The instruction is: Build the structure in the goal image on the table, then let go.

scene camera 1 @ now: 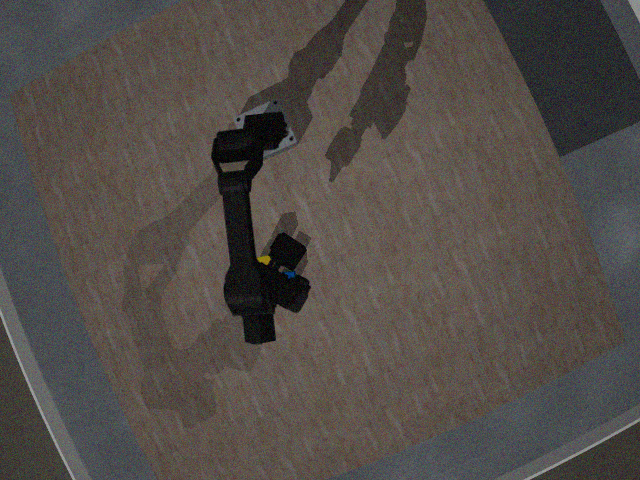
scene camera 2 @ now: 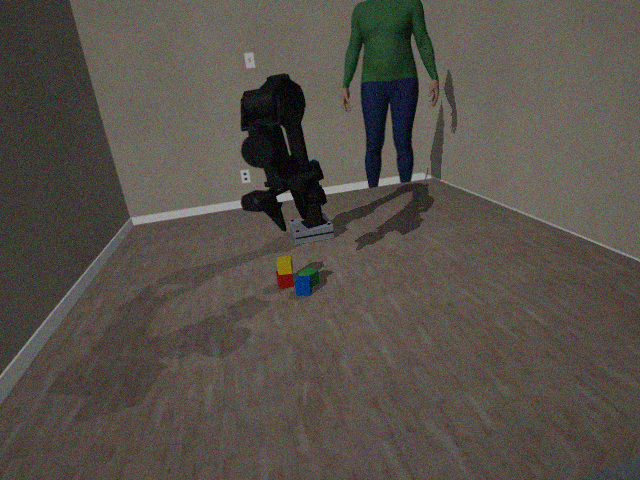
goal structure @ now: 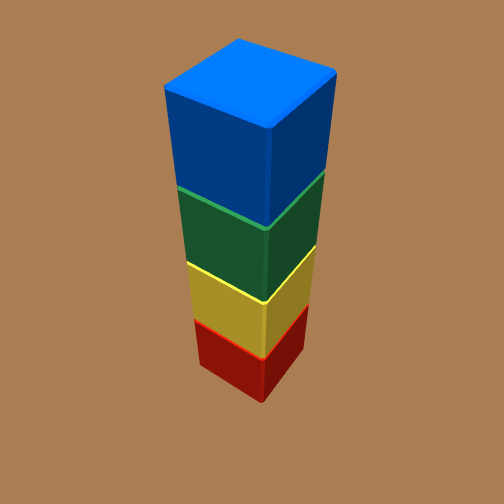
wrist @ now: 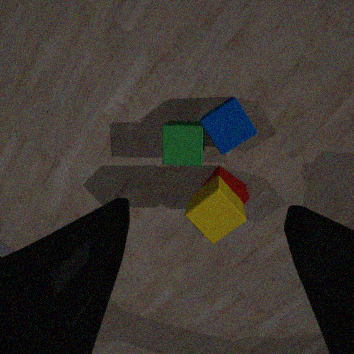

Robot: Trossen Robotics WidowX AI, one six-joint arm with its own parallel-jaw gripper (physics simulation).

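A yellow cube [scene camera 1: 264, 259] [scene camera 2: 284, 265] [wrist: 216, 210] sits on top of a red cube [scene camera 2: 284, 280] [wrist: 235, 184], which stands on the table. A green cube [scene camera 2: 310, 276] [wrist: 183, 145] and a blue cube [scene camera 1: 290, 274] [scene camera 2: 303, 285] [wrist: 229, 125] stand on the table beside the stack. The blue cube is turned relative to the green one, with its corner very near the green cube's side. My gripper [scene camera 2: 283, 226] [wrist: 208, 213] is open and empty, above the cubes. In the scene camera 1 view the arm hides the red and green cubes.
The arm's grey base plate [scene camera 1: 276, 150] [scene camera 2: 316, 233] is bolted on the wood-grain table [scene camera 1: 439, 258] [scene camera 2: 413, 361], behind the cubes in the scene camera 2 view. A person [scene camera 2: 389, 51] in a green top stands at the back wall. Dark arm shadows cross the table.
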